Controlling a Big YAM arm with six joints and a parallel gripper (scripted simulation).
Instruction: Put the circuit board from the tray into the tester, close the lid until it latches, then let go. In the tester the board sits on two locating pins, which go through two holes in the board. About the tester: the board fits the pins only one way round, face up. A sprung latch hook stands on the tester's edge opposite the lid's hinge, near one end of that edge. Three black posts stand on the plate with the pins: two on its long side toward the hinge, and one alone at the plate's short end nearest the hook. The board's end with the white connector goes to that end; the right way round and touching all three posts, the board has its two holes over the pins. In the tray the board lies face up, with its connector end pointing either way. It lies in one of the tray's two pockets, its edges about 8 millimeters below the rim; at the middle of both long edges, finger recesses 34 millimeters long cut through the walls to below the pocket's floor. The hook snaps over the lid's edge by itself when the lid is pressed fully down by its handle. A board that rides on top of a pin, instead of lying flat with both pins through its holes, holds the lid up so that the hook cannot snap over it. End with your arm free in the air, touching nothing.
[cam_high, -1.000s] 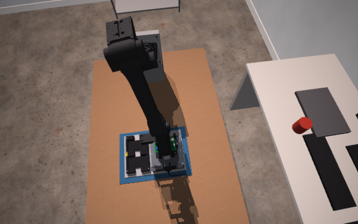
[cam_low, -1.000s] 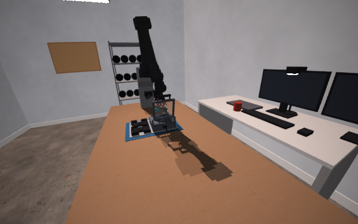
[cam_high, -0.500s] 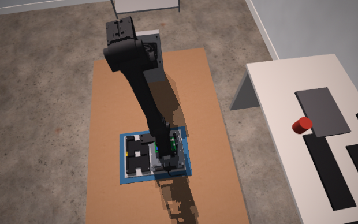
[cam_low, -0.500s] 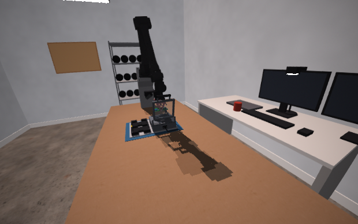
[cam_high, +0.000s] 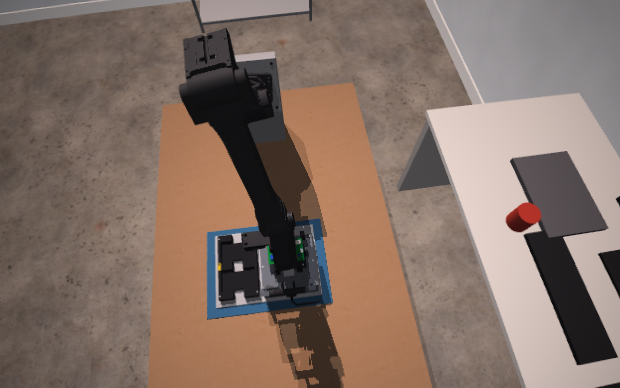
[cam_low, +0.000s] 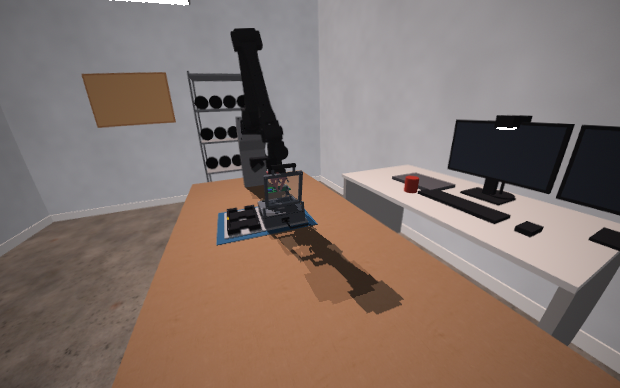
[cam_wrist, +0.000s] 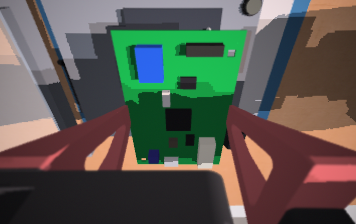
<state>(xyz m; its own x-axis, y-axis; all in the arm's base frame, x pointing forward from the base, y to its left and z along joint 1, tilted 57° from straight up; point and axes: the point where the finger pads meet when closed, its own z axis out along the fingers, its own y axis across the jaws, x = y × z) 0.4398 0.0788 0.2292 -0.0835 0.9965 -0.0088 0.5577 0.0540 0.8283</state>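
Now: the clear lid 13 cm ahead of my hand, 5 cm above it and 2 cm to the left of it. Also, from my hand: green circuit board: right at my hand.
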